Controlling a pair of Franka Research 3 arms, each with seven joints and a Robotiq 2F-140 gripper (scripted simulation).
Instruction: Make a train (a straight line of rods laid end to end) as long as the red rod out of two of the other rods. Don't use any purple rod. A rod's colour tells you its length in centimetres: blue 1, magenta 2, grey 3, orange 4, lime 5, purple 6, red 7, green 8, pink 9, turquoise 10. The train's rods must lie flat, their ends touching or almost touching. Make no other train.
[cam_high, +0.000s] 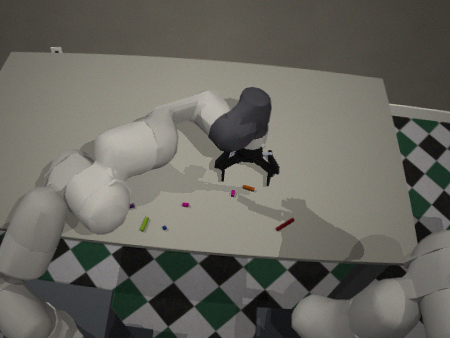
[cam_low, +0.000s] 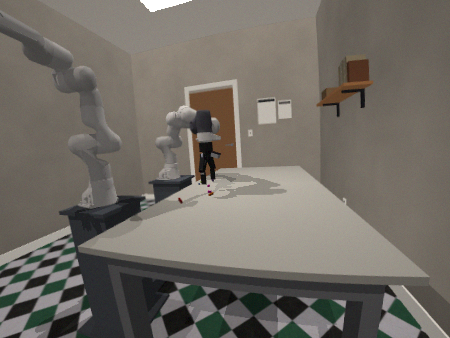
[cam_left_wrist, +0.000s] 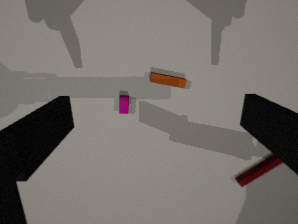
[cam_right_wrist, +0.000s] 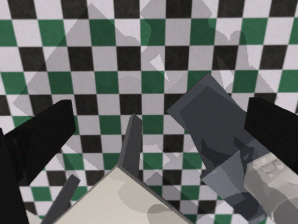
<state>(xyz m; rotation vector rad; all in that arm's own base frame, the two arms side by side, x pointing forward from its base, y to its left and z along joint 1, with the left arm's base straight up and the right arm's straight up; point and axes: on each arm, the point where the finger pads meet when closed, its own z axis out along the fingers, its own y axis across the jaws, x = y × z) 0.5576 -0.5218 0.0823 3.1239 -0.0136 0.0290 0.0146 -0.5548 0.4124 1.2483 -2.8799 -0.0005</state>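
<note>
Now: left hand 390 mm to the right of the purple rod, 110 mm past it and 80 mm above it. From my left hand the other things lie so: small blue rod (250 mm to the left, 170 mm behind, 80 mm below); then red rod (150 mm to the right, 110 mm behind, 80 mm below); then orange rod (80 mm below, 20 mm to the right, 10 mm ahead).
</note>
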